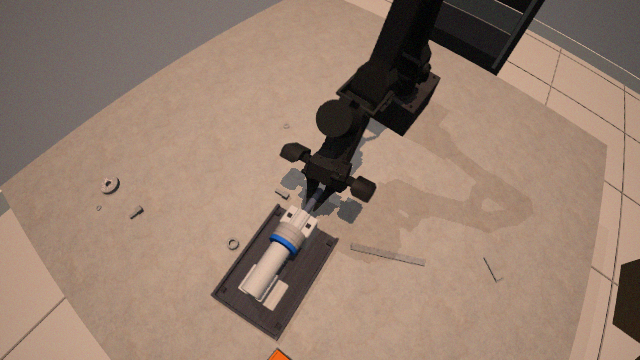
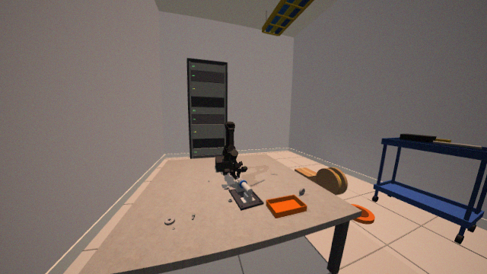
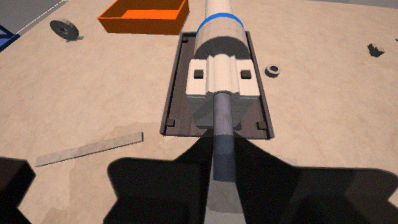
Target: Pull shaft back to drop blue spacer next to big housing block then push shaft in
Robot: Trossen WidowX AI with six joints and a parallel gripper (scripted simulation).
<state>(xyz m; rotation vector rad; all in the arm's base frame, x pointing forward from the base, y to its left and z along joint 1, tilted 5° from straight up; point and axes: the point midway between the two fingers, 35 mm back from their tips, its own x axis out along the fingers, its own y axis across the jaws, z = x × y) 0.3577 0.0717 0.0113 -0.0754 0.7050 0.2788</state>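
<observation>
My gripper tip is 4 cm short of the dark grey shaft, 2 cm below it and 1 cm to the right of it. From my gripper tip the other things lie so: grey strip 17 cm to the left, 7 cm behind, 5 cm below; then blue spacer 9 cm ahead, 3 cm to the left, 2 cm above; then orange tray 26 cm to the left, 26 cm ahead, 5 cm below.
</observation>
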